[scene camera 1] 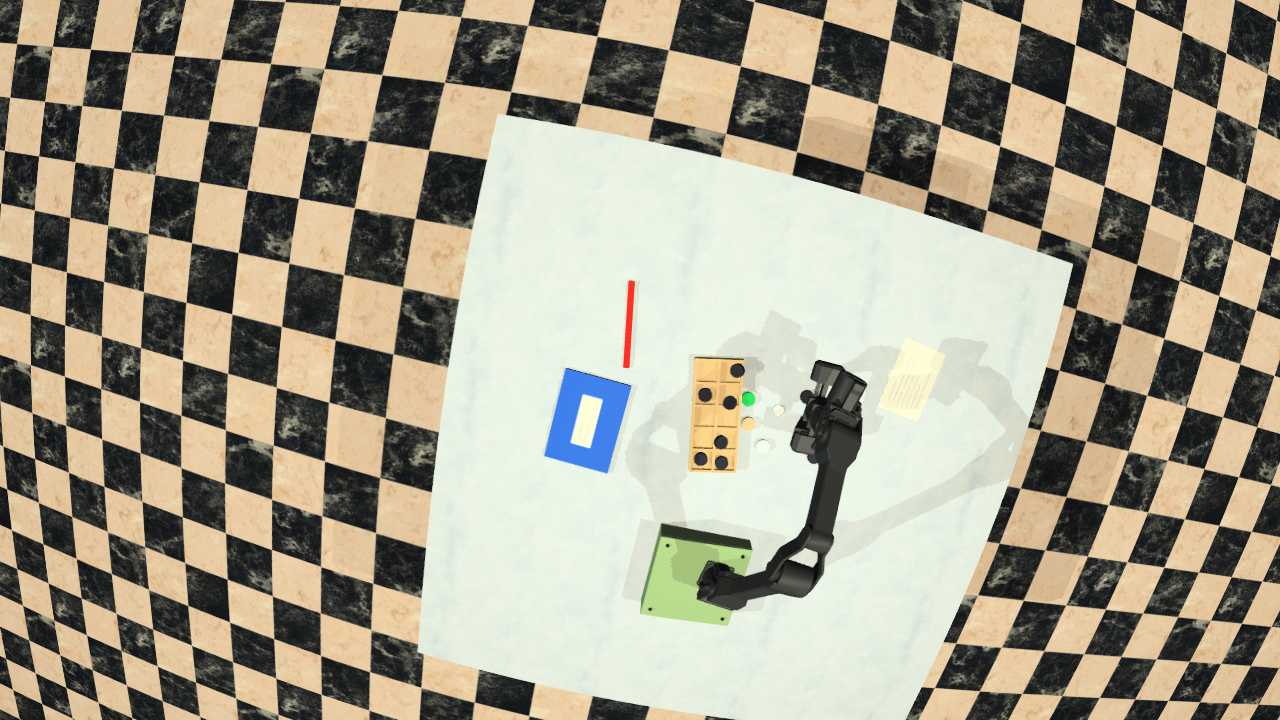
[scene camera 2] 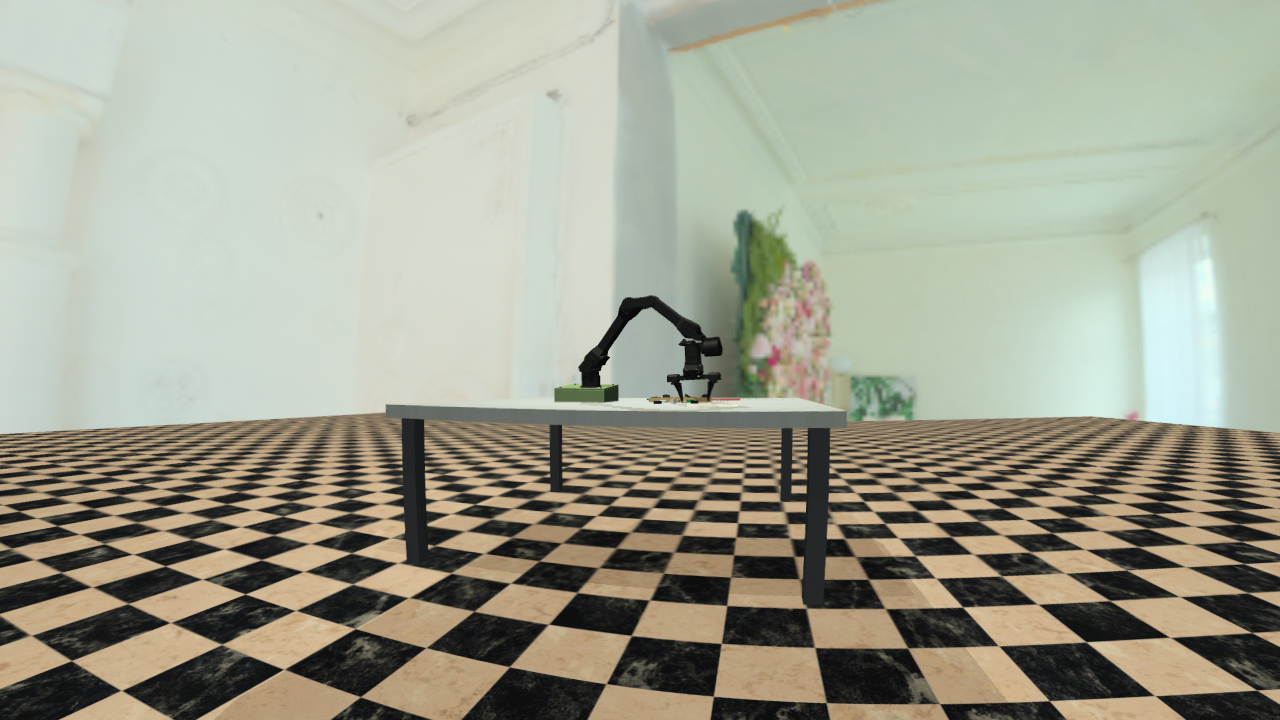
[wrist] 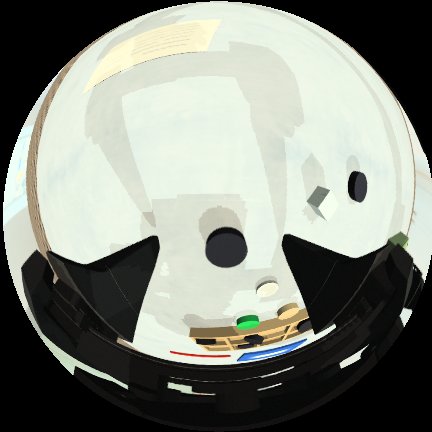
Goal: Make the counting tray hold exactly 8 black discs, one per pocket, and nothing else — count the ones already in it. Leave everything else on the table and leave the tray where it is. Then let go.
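The counting tray (scene camera 1: 704, 417) (wrist: 215, 332) is light wood with two rows of pockets. Several black discs sit in separate pockets; other pockets are empty. My gripper (scene camera 1: 806, 402) (scene camera 2: 696, 396) (wrist: 221, 241) is open, fingers pointing down, low over the table right of the tray in the overhead view. A loose black disc (scene camera 1: 805, 395) (wrist: 226, 248) lies on the table between and below the spread fingertips in the wrist view, not gripped. Another loose black disc (wrist: 357, 186) lies farther right in the wrist view. The arm covers it in the overhead view.
A green disc (scene camera 1: 748, 398) (wrist: 248, 323) and tan disc (scene camera 1: 747, 423) (wrist: 288, 311) lie beside the tray. Near them are a cream disc (scene camera 1: 777, 409) (wrist: 267, 288), white disc (scene camera 1: 762, 445), grey-white block (wrist: 325, 204), red bar (scene camera 1: 629, 324), blue panel (scene camera 1: 561, 420) and paper (scene camera 1: 911, 379).
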